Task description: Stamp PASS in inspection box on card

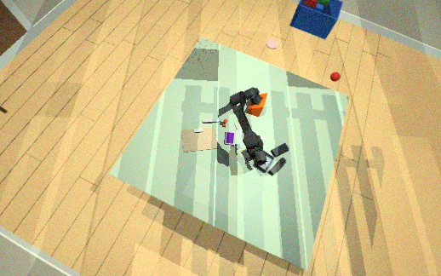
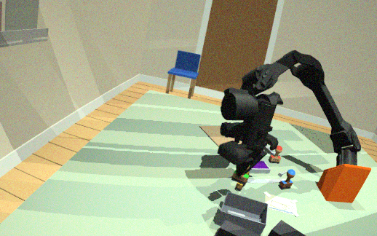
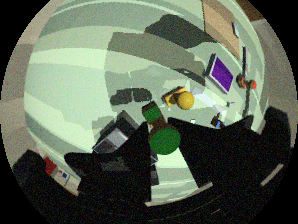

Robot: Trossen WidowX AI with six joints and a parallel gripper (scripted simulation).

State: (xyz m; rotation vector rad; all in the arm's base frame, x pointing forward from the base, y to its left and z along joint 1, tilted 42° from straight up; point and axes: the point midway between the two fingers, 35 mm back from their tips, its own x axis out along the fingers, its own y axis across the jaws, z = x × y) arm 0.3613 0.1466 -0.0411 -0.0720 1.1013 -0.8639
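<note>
Right now the yellow-knobbed stamp is 10 mm behind my gripper tip, 50 mm to the right of it and 50 mm below it. Also, from my gripper tip: white card (140 mm behind, 10 mm to the right, 70 mm below); then green-knobbed stamp (right at my gripper tip); then grey box (30 mm behind, 100 mm to the left, 60 mm below).
</note>
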